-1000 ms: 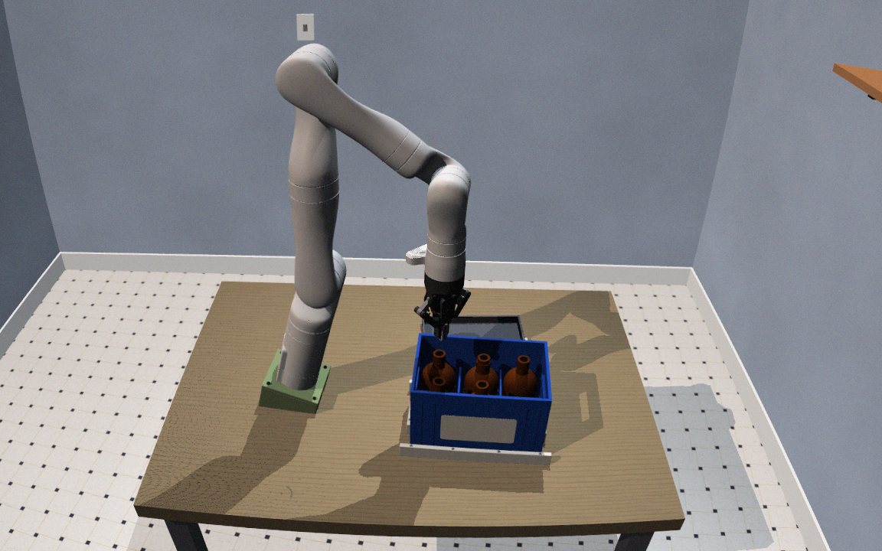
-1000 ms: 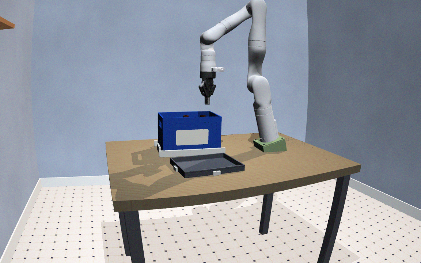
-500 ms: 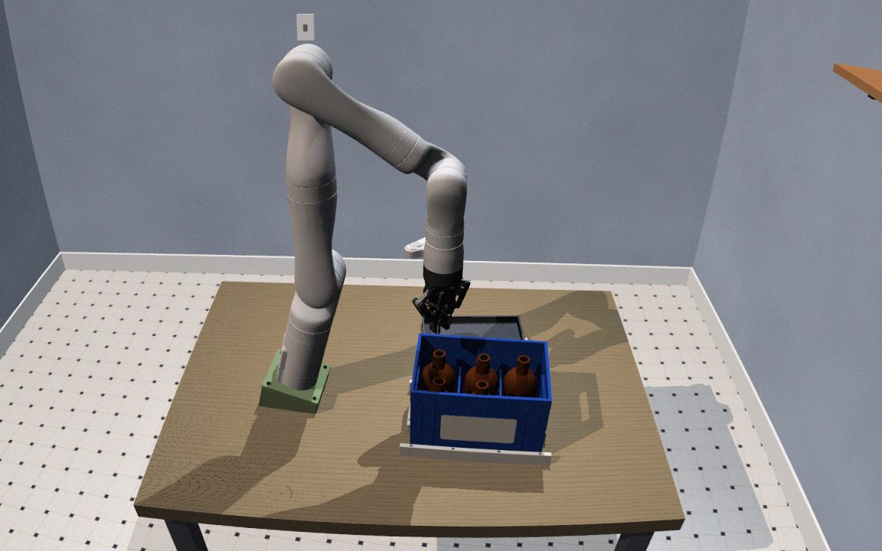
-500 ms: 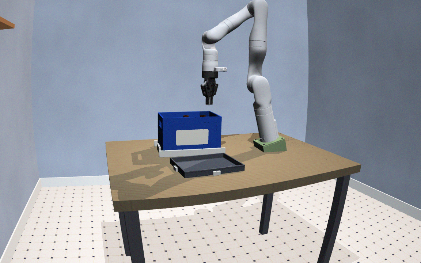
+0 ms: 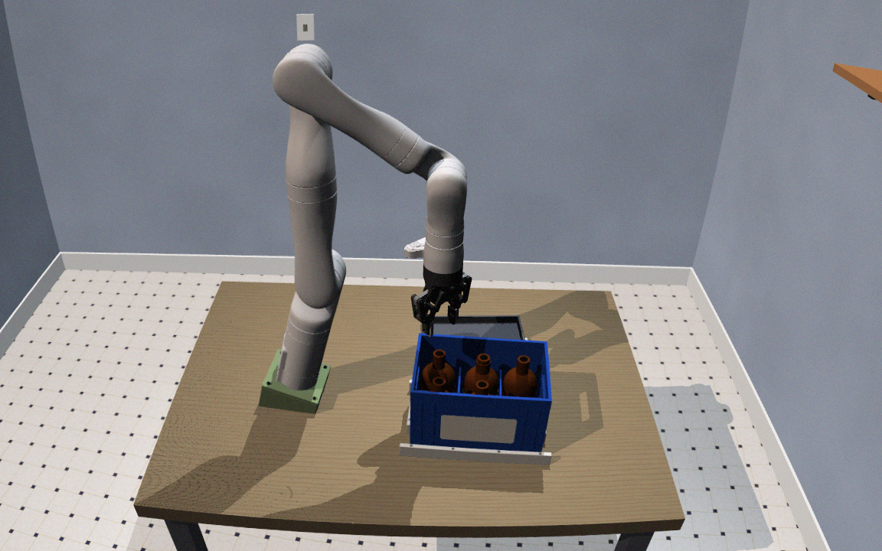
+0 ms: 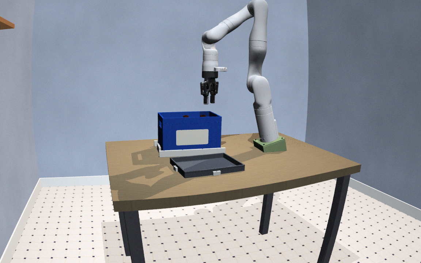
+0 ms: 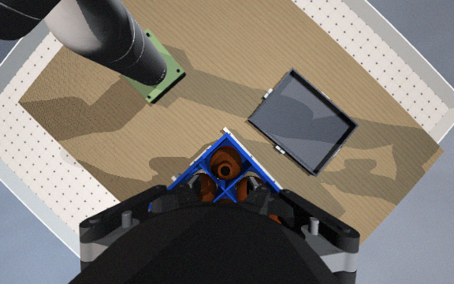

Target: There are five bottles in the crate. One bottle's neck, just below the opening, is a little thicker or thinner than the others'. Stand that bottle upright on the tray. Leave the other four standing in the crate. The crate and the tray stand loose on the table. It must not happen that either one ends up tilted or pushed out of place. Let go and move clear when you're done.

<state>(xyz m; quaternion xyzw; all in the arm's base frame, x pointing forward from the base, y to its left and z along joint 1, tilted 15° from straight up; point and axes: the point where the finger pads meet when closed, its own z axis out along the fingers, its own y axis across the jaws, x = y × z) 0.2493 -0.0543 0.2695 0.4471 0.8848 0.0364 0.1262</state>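
Now: the blue crate 80 mm ahead of my hand, 60 mm to the right of it and 160 mm below it. The rest, counted from my hand: dark grey tray: 110 mm ahead, 220 mm to the left, 230 mm below.
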